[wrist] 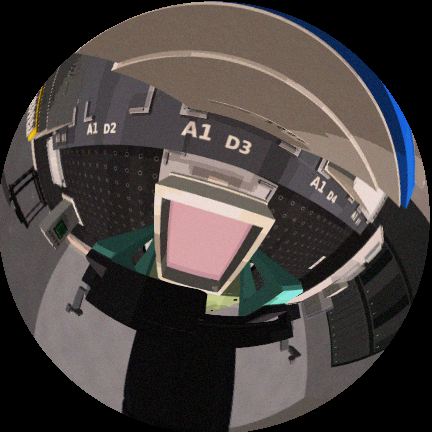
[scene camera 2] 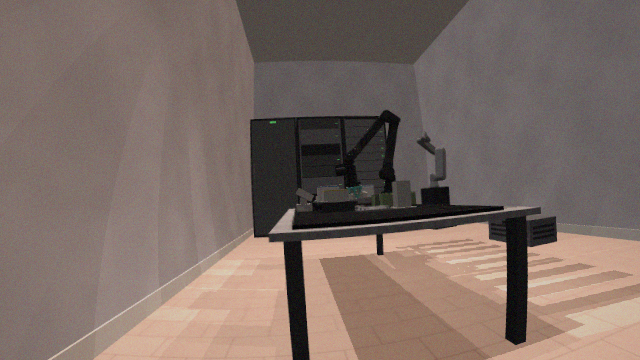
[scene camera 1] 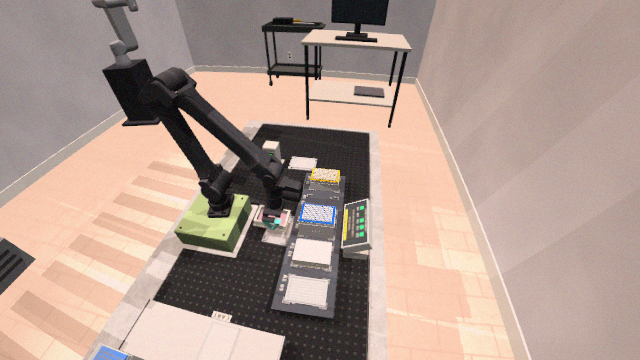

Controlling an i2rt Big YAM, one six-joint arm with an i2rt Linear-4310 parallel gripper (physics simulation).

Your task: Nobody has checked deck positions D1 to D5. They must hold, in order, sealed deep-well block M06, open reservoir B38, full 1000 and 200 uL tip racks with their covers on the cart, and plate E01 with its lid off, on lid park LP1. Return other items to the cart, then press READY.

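Seen in the pictures: gripper, fingertip midpoint: (wrist: 203, 234) (scene camera 2: 355, 198) (scene camera 1: 274, 220); arm's base, origin of the base link: (scene camera 2: 391, 193) (scene camera 1: 222, 206).
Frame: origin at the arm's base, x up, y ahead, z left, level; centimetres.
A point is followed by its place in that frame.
My gripper (scene camera 1: 272, 220) {x -1.7, y 22.4, z -6.4 cm} (scene camera 2: 355, 191) {x -1.7, y 22.4, z -6.4 cm} (wrist: 203, 234) {x -1.7, y 22.4, z -6.4 cm} is shut on an open reservoir (scene camera 1: 284, 218) {x -1.1, y 26.2, z -5.9 cm} (wrist: 207, 240) {x -0.6, y 22.7, z -6.9 cm} with pink liquid, held beside the deck strip. At D1 stands a yellow-edged tip rack (scene camera 1: 325, 175) {x 3.6, y 43.4, z 13.8 cm} (wrist: 33, 117). D2 shows bare corner brackets. At D3 stands a blue-topped tip rack (scene camera 1: 318, 213) {x 7.0, y 39.5, z -10.2 cm} (wrist: 404, 140), large at the top right of the wrist view. At D4 sits a white-topped labware block (scene camera 1: 312, 252) {x 1.4, y 37.1, z -22.6 cm}; at D5 a white plate (scene camera 1: 306, 291) {x -1.4, y 35.0, z -34.7 cm}. Their codes are unreadable. I cannot tell whether the reservoir touches the pale pad below it.
A pale pad (scene camera 1: 275, 236) {x -6.8, y 22.4, z -10.5 cm} (wrist: 220, 172) {x -6.8, y 27.3, z -7.4 cm} lies beside D3. A white flat item (scene camera 1: 303, 163) {x -5.8, y 33.1, z 34.0 cm} lies behind the deck. A sloped panel (scene camera 1: 356, 225) {x 4.1, y 53.1, z -13.8 cm} with green lights stands right of it. A small box (scene camera 1: 271, 149) {x 4.9, y 17.6, z 32.3 cm} (wrist: 60, 228) {x 0.4, y 16.6, z 31.9 cm} stands at the back. The white cart top (scene camera 1: 175, 330) {x -1.6, y -3.1, z -46.0 cm} is in front.
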